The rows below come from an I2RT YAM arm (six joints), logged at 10 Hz.
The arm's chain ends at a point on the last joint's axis. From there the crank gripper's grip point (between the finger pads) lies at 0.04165 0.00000 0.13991 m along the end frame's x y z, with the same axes.
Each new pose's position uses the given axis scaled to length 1; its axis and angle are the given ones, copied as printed.
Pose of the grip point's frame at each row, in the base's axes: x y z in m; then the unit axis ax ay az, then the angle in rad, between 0 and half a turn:
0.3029 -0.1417 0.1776 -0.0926 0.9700 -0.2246 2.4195
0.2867 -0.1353 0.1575 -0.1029 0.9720 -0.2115 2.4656
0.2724 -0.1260 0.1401 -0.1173 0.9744 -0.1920 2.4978
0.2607 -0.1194 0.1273 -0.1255 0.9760 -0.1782 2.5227
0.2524 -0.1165 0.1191 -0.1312 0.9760 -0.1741 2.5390
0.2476 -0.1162 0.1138 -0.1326 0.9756 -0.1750 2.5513
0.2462 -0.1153 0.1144 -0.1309 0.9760 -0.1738 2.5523
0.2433 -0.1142 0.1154 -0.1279 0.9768 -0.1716 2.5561
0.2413 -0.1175 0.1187 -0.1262 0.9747 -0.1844 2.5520
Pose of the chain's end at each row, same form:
0.2387 -0.0842 0.2954 -0.0926 0.9700 -0.2246 2.4195
0.2279 -0.0802 0.2792 -0.1029 0.9720 -0.2115 2.4656
0.2172 -0.0754 0.2654 -0.1173 0.9744 -0.1920 2.4978
0.2085 -0.0719 0.2551 -0.1255 0.9760 -0.1782 2.5227
0.2022 -0.0697 0.2479 -0.1312 0.9760 -0.1741 2.5390
0.1989 -0.0689 0.2430 -0.1326 0.9756 -0.1750 2.5513
0.1978 -0.0682 0.2438 -0.1309 0.9760 -0.1738 2.5523
0.1956 -0.0676 0.2453 -0.1279 0.9768 -0.1716 2.5561
0.1929 -0.0676 0.2471 -0.1262 0.9747 -0.1844 2.5520

